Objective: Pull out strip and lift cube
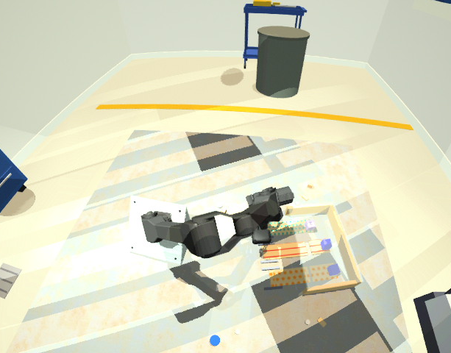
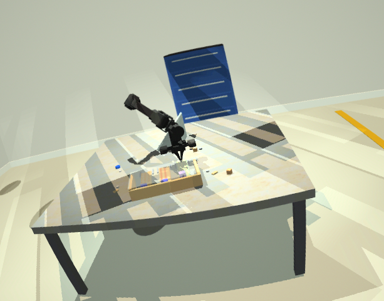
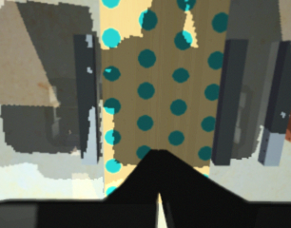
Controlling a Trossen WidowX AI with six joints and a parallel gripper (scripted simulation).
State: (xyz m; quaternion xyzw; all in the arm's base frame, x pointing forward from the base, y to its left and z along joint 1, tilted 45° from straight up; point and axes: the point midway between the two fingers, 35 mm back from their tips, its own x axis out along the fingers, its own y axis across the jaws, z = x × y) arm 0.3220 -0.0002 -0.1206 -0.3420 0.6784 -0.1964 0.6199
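Right now the cyan-dotted strip is 9 cm ahead of my gripper tip and 2 cm to the left of it. Also, from my gripper tip: labelled cube: 20 cm ahead, 4 cm to the left, 1 cm above; then blue disc: 40 cm to the right, 8 cm behind.
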